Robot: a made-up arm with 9 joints.
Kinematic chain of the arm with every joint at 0, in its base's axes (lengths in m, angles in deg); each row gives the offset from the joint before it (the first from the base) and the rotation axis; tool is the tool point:
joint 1: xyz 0 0 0.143 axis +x
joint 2: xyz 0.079 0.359 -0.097 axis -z
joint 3: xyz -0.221 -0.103 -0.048 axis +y
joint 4: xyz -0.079 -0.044 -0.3 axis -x
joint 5: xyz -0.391 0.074 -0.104 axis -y
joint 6: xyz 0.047 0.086 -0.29 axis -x
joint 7: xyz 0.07 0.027 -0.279 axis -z
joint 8: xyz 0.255 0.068 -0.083 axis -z
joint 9: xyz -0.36 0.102 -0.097 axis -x
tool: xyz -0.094 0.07 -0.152
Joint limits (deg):
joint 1: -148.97..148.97
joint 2: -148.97..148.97
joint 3: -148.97..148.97
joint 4: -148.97..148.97
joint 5: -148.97..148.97
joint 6: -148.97..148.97
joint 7: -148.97..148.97
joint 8: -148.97..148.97
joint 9: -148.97..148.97
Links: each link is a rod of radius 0.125 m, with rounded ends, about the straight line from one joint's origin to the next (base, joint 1, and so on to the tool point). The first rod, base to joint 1, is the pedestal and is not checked.
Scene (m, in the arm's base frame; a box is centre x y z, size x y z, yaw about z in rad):
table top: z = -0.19
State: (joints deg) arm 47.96 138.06 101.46 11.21 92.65 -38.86 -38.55 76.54 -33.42
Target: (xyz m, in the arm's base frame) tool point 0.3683 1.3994 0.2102
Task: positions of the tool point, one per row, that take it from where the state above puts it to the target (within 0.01 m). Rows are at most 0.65 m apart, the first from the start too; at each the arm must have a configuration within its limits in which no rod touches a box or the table.
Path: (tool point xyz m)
1: 1.2180 0.6193 0.5404
2: 0.8867 1.1699 0.4751
3: 0.3683 1.3995 0.2103

